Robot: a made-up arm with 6 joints. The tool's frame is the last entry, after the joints.
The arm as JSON. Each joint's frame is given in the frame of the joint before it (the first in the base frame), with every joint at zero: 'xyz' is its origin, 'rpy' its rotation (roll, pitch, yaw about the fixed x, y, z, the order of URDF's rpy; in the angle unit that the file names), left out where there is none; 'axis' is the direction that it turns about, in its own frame. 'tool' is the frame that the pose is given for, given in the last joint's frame.
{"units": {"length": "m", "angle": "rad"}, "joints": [
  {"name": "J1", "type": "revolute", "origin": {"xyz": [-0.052, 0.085, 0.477]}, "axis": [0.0, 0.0, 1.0]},
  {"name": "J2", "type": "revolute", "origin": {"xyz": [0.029, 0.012, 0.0], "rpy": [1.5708, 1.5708, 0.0]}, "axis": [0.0, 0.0, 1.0]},
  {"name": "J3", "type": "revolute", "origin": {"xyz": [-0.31, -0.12, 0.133], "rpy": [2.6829, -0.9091, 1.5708]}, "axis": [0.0, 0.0, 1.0]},
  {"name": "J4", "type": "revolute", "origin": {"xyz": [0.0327, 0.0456, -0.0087], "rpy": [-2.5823, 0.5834, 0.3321]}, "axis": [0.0, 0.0, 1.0]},
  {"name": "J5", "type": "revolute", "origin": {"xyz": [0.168, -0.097, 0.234], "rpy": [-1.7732, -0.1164, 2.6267]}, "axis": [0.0, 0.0, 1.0]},
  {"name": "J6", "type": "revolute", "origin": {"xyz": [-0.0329, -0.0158, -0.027], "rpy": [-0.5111, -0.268, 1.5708]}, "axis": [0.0, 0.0, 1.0]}
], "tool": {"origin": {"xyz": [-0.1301, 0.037, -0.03], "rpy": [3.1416, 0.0, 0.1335]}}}
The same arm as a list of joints. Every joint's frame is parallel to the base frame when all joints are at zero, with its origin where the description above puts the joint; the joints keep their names.
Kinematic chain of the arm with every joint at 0, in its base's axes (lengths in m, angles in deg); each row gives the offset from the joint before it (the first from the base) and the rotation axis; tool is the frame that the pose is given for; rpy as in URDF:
J1: xyz -0.052 0.085 0.477 axis +z
J2: xyz 0.029 0.012 0 axis -y
J3: xyz -0.12 -0.133 0.31 axis 0.707408 0.550906 -0.442805
J4: xyz -0.002 -0.043 -0.037 axis -1 -0.0001 0
J5: xyz -0.234 -0.168 -0.097 axis 0.199607 0.502818 -0.84103
J6: xyz -0.0169 -0.042 0.003 axis -z
tool: xyz -0.124 -0.054 0.03 rpy 0 0 0.01

